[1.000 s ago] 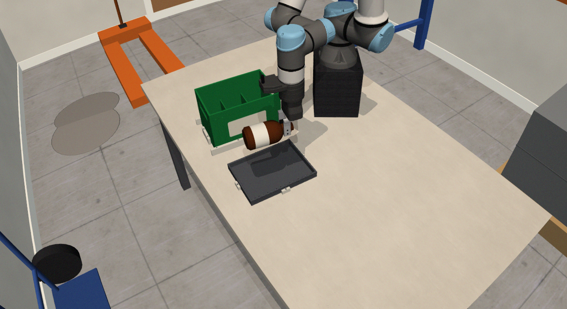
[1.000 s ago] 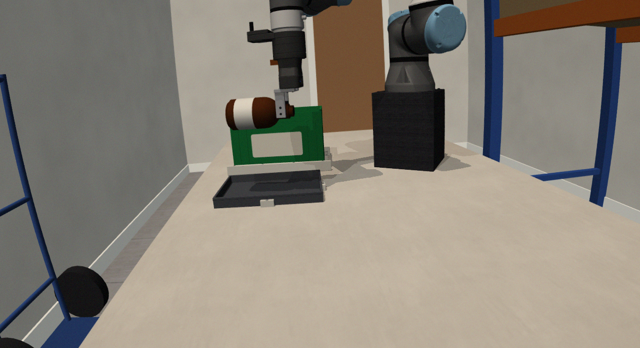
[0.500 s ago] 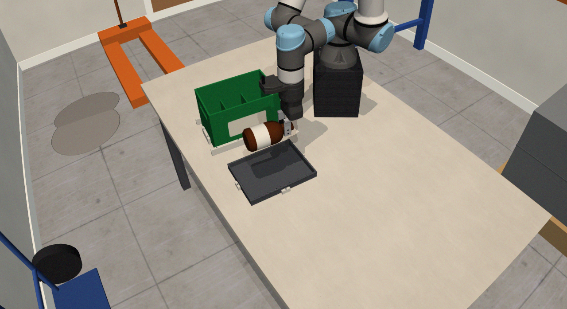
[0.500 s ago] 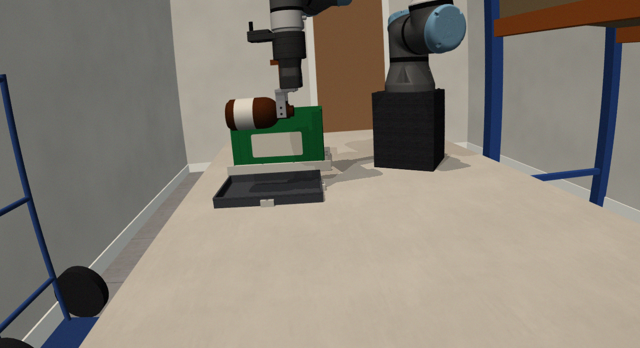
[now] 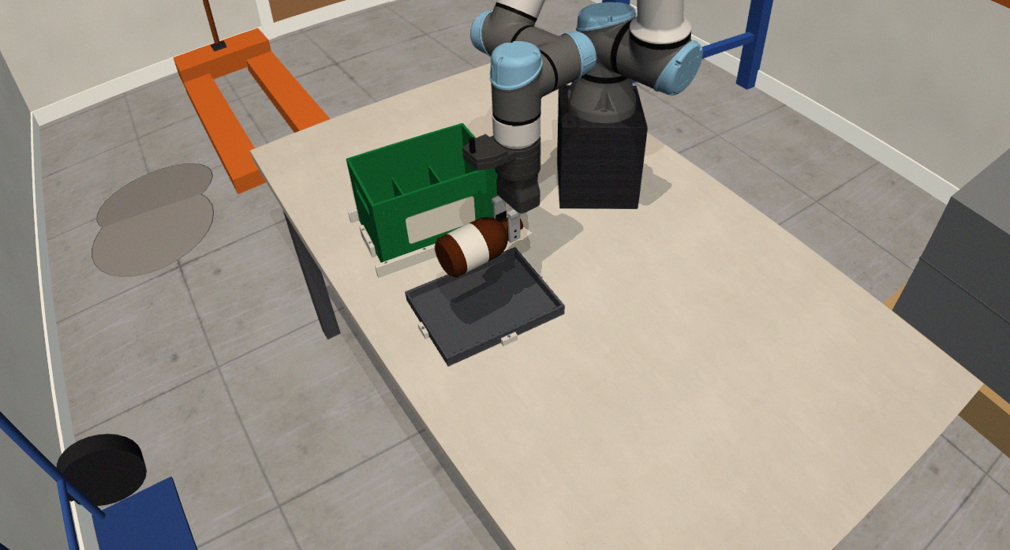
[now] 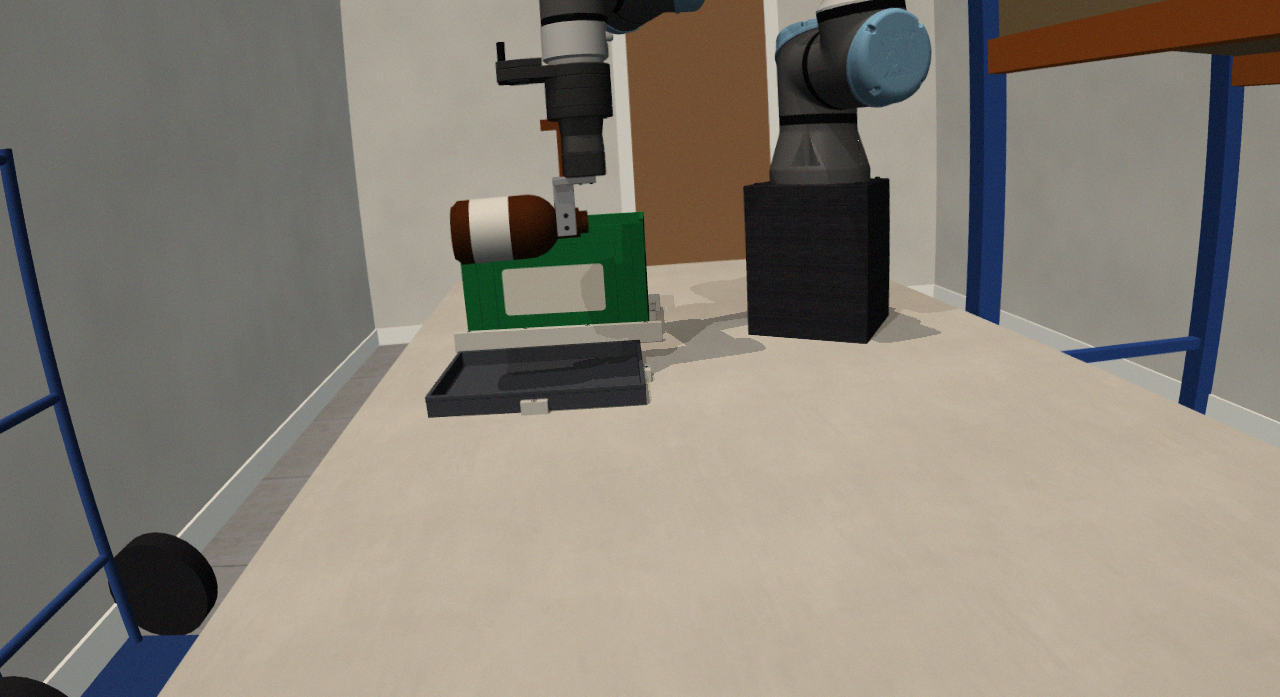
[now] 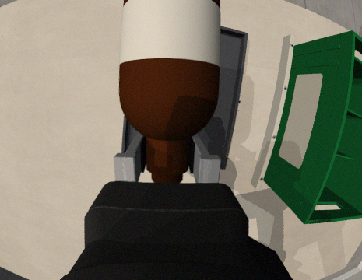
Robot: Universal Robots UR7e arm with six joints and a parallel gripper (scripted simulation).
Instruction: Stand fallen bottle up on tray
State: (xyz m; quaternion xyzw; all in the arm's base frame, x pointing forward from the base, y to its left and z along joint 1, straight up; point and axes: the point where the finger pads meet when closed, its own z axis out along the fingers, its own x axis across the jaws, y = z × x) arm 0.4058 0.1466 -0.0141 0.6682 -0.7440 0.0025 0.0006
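Now: hand 50 mm short of the brown bottle, 10 mm to the left of it and 10 mm above it. From my hand the other things lie so: green crate 300 mm to the right, 120 mm below, 30 mm behind; then tray 190 mm below, 40 mm ahead, 30 mm to the right.
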